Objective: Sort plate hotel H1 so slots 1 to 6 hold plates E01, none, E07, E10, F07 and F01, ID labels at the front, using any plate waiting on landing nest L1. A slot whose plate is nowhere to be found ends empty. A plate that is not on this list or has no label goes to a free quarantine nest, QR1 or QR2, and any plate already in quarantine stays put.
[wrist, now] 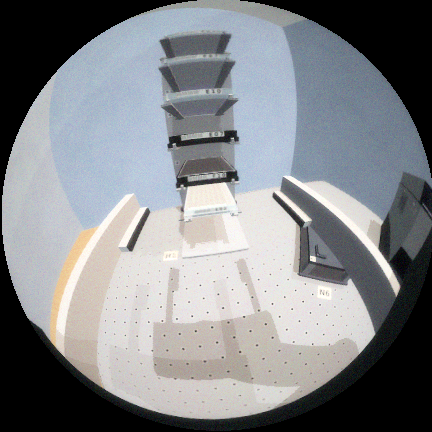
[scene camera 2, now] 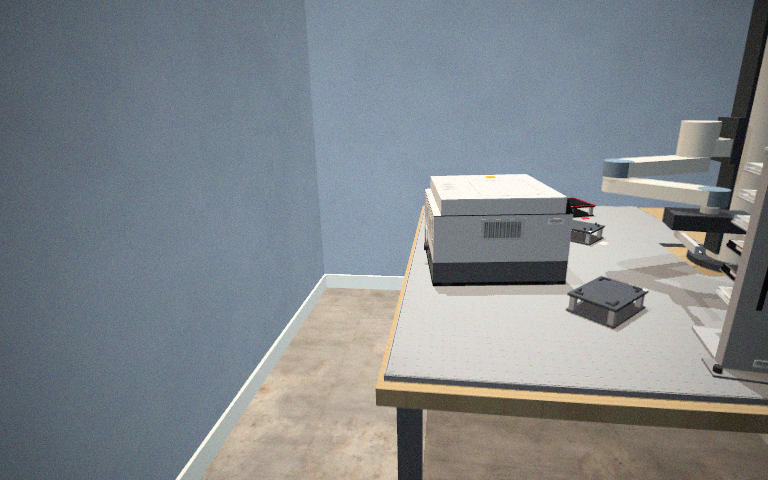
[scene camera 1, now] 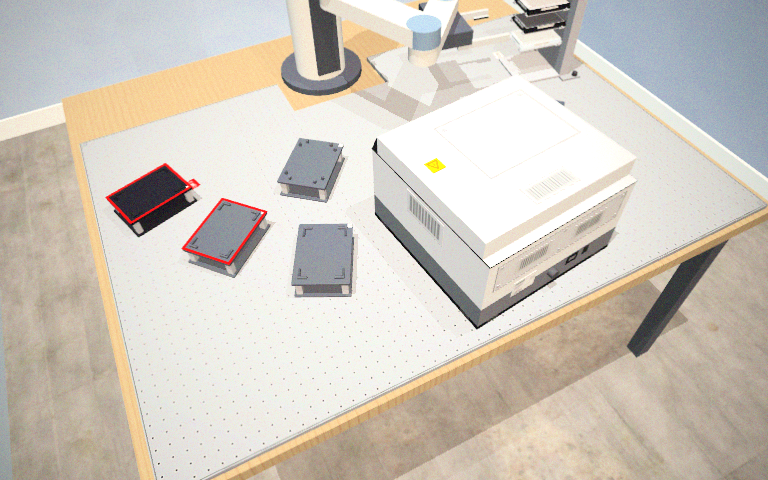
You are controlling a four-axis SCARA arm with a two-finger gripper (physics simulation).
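Where they show: gripper, fingertip midpoint: [wrist: 210,191] [scene camera 2: 732,252] [scene camera 1: 497,24]; arm's base, origin of the base link: [scene camera 2: 731,262] [scene camera 1: 321,71].
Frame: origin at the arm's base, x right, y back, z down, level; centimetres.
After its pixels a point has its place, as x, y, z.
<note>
Plate hotel H1 [scene camera 1: 568,48] {-62.0, -38.7, -10.7} [scene camera 2: 739,322] {-64.3, -38.1, -11.8} [wrist: 236,241] {-50.5, -34.6, -2.1} stands upright. In the wrist view, from the bottom up, it holds a pale plate [wrist: 210,199] {-52.2, -30.3, -12.5} with a blurred E0-label, a dark plate [wrist: 206,166] {-53.4, -30.5, -17.8} whose label looks like F10, black-edged E07 [wrist: 210,135] {-49.7, -30.5, -22.5}, E10 [wrist: 200,105] {-53.8, -30.5, -27.2}, and two upper plates [wrist: 199,75] {-54.5, -30.8, -32.5} [wrist: 196,45] {-52.8, -30.3, -37.8} with unreadable labels. My gripper [wrist: 210,191] {-43.3, -28.6, -18.2} is partly open and empty, its fingers left and right of the hotel's lower part, apart from it. A red-edged nest [scene camera 1: 224,232] {46.0, -56.0, -6.3} has a bare top; another red-edged nest [scene camera 1: 150,192] {58.2, -35.5, -6.3} has a black top.
Grey nests [scene camera 1: 311,164] {20.6, -44.6, -6.3} [scene camera 1: 322,254] {29.1, -71.9, -6.3} with bare tops stand left of a large white instrument [scene camera 1: 509,141] {-10.5, -78.6, -26.7} [scene camera 2: 501,237] {-27.5, -77.3, -15.7}. Nest N6 [wrist: 322,255] {-37.7, -45.0, -6.7} [scene camera 2: 607,292] {-40.7, -52.8, -6.3} stands right of the hotel in the wrist view, partly hidden by the right finger. L1's label is not readable.
</note>
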